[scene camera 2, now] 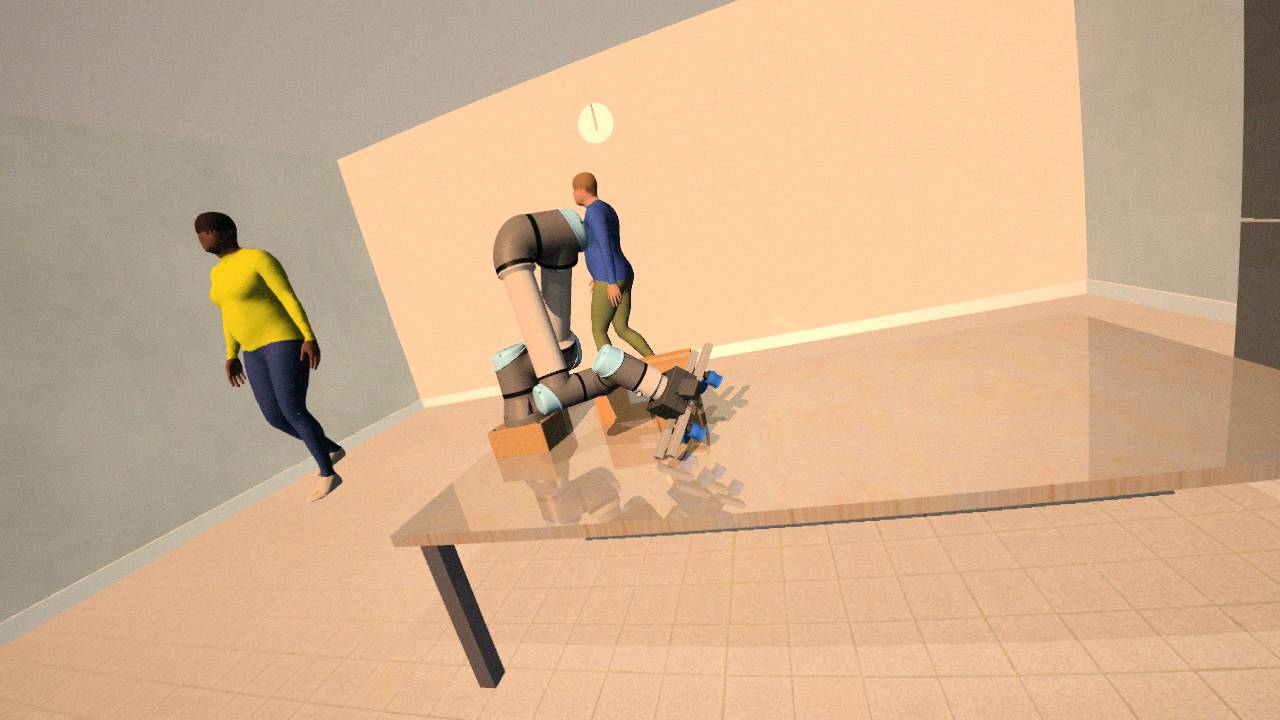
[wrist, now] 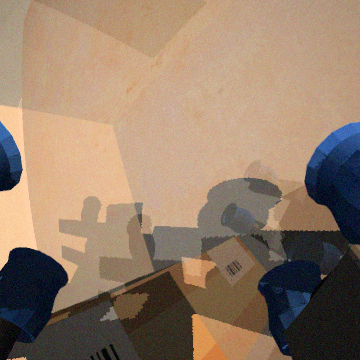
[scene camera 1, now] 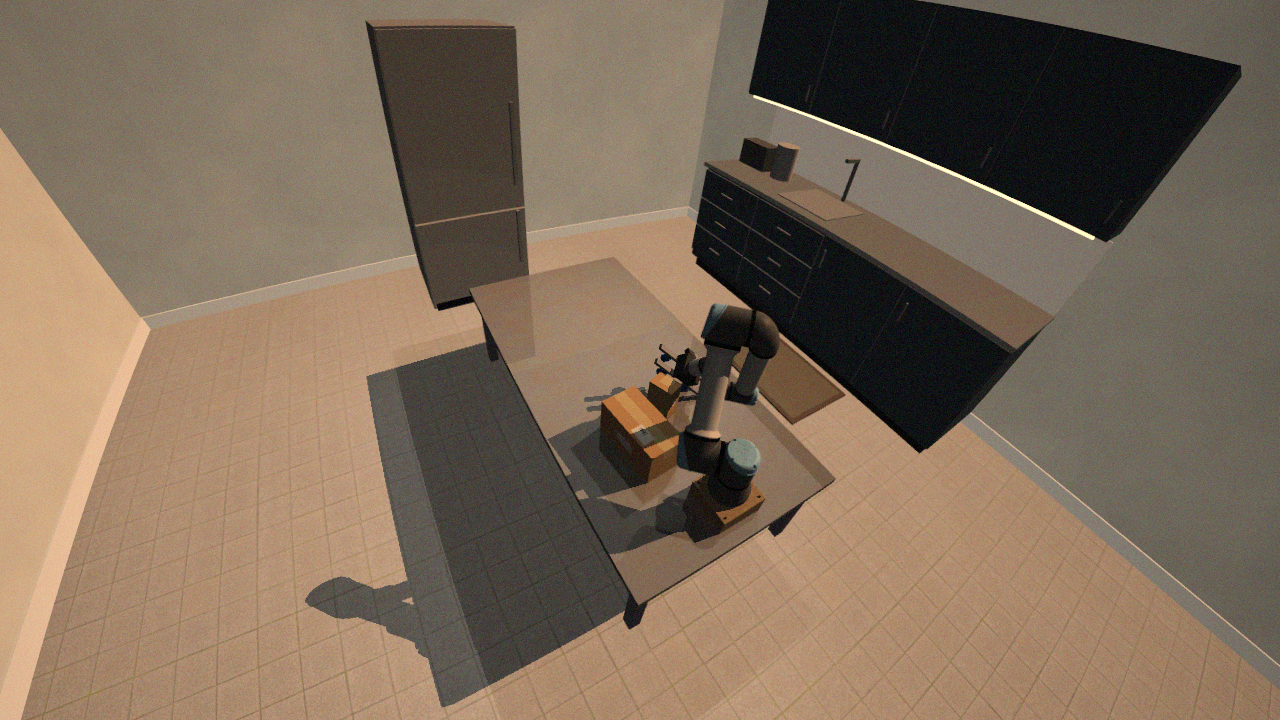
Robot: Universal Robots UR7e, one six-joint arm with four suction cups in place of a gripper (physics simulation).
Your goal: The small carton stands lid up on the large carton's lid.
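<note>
The large carton stands on the table, tape strip and label on top. The small carton stands on the table beside the large carton's far end, low and close to it; whether they touch and whether its lid faces up I cannot tell. In scene camera 2 the gripper hides most of that spot. My suction gripper is open and holds nothing. It is tilted, its blue cups facing sideways, near the small carton. Carton faces with barcode labels show low in the wrist view; which is which I cannot tell.
The arm's base stands on a wooden block near one end of the glossy table. A person in blue stands beyond the table, and a person in yellow is at the left. A fridge and kitchen counter stand around the table.
</note>
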